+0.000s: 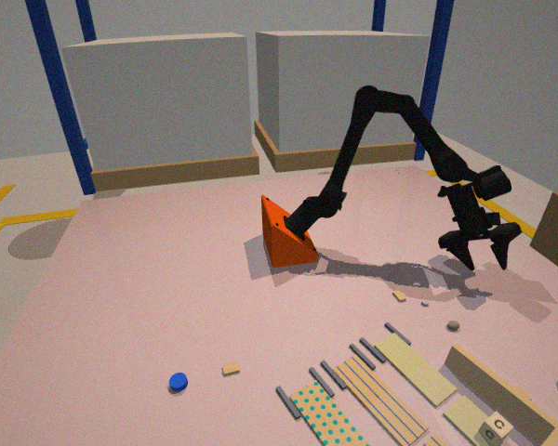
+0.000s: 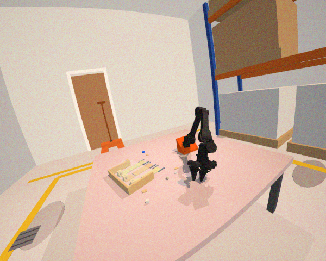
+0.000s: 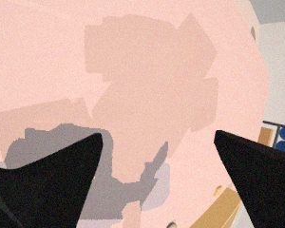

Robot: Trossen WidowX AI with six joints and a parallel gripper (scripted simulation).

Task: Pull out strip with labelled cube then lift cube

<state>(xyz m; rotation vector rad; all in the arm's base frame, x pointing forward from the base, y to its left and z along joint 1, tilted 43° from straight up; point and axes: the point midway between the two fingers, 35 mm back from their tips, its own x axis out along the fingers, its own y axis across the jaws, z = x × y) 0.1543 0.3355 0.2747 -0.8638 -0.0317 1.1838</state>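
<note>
My gripper tip is 13 cm short of the grey pebble, 15 cm to the left of it and 3 cm above it. Also, from my gripper tip: white cube 28 cm ahead, 2 cm to the right, 2 cm below; then pale plain strip 21 cm ahead, 27 cm to the right, 3 cm below.
</note>
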